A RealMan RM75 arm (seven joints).
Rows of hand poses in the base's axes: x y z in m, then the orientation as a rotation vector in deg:
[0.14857 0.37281 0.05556 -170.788 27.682 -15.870]
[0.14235 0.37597 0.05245 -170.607 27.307 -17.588]
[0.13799 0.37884 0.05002 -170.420 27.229 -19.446]
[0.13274 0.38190 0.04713 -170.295 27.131 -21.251]
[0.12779 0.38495 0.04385 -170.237 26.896 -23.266]
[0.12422 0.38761 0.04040 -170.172 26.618 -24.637]
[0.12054 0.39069 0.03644 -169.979 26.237 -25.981]
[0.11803 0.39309 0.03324 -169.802 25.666 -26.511]
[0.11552 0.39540 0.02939 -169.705 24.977 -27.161]
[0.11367 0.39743 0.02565 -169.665 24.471 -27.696]
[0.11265 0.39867 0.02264 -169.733 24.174 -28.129]
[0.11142 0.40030 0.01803 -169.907 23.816 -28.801]
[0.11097 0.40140 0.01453 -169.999 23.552 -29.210]
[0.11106 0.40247 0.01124 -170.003 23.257 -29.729]
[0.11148 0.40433 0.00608 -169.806 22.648 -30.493]
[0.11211 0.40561 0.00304 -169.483 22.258 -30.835]
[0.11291 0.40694 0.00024 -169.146 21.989 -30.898]
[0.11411 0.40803 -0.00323 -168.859 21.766 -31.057]
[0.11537 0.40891 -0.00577 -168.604 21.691 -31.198]
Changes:
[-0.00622 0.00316 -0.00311 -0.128 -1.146 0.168]
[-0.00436 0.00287 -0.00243 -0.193 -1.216 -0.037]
[-0.00525 0.00306 -0.00289 -0.258 -1.166 -0.023]
[-0.00495 0.00305 -0.00328 -0.379 -1.286 0.054]
[-0.00357 0.00266 -0.00345 -0.239 -0.885 0.114]
[-0.00368 0.00308 -0.00396 -0.116 -0.902 0.186]
[-0.00251 0.00240 -0.00320 0.066 -0.404 0.357]
[-0.00251 0.00231 -0.00385 -0.040 -0.466 0.424]
[-0.00185 0.00203 -0.00374 -0.076 -0.370 0.306]
[-0.00102 0.00124 -0.00301 -0.163 -0.269 0.167]
[-0.00123 0.00163 -0.00461 -0.323 -0.395 0.185]
[-0.00045 0.00110 -0.00350 -0.184 -0.245 0.144]
[0.00009 0.00107 -0.00329 -0.128 -0.335 0.163]
[0.00042 0.00186 -0.00516 0.004 -0.551 0.371]
[0.00063 0.00128 -0.00304 0.224 -0.309 0.263]
[0.00080 0.00133 -0.00280 0.306 -0.133 0.202]
[0.00120 0.00109 -0.00347 0.234 -0.179 0.161]
[0.00126 0.00088 -0.00254 0.208 -0.152 0.062]

